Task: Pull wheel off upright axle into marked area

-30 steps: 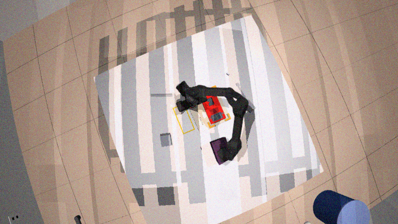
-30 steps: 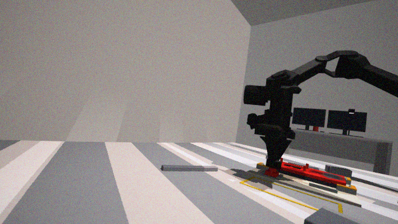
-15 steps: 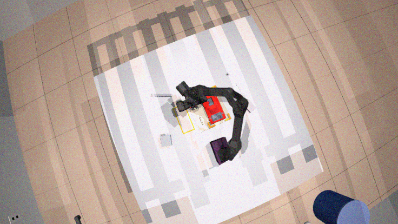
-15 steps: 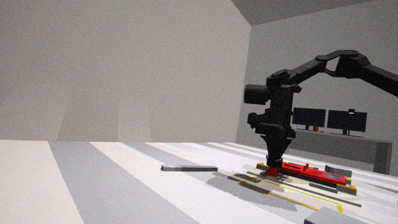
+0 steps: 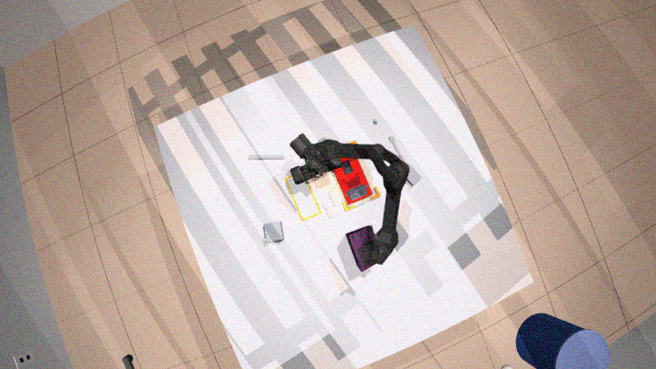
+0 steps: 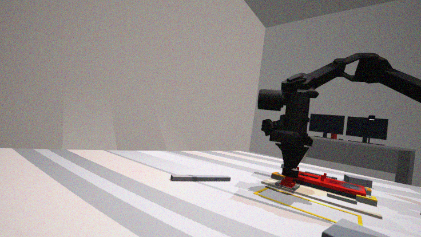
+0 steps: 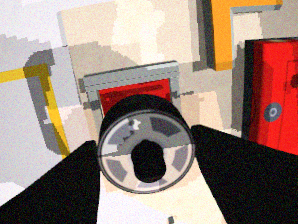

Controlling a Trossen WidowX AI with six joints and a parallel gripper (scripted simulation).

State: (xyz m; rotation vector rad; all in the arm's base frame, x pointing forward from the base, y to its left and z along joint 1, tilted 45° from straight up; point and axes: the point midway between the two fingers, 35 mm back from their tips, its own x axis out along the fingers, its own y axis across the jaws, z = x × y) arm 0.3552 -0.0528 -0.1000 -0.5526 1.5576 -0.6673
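My gripper tip is now right at the black wheel. Also, from my gripper tip: upright axle (10 mm below).
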